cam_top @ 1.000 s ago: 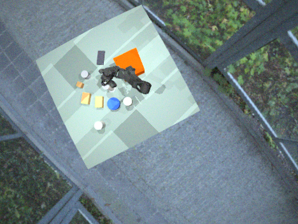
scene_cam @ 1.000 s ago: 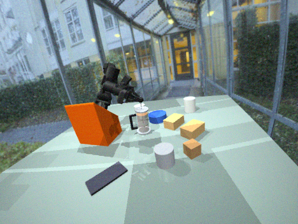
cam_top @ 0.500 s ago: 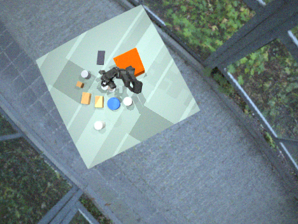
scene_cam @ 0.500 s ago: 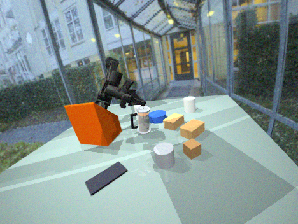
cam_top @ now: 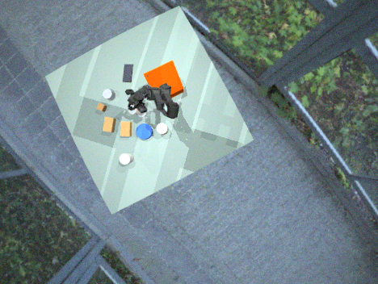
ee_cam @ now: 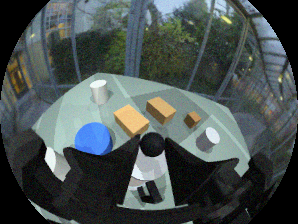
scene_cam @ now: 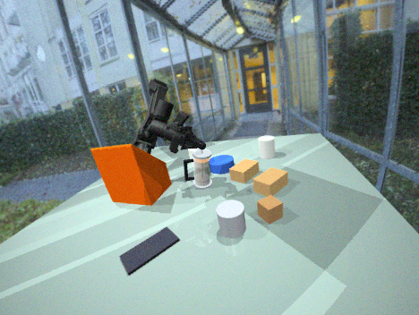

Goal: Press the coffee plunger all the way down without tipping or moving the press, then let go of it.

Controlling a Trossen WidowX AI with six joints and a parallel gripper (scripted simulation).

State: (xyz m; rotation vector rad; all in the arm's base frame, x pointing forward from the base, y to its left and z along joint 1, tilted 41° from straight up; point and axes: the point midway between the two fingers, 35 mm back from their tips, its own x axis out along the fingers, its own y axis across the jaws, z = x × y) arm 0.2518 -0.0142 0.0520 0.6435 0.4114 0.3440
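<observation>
My gripper tip is 40 mm past the glass coffee press and 80 mm above it. Also, from my gripper tip: blue disc (160 mm to the left, 150 mm below).
</observation>
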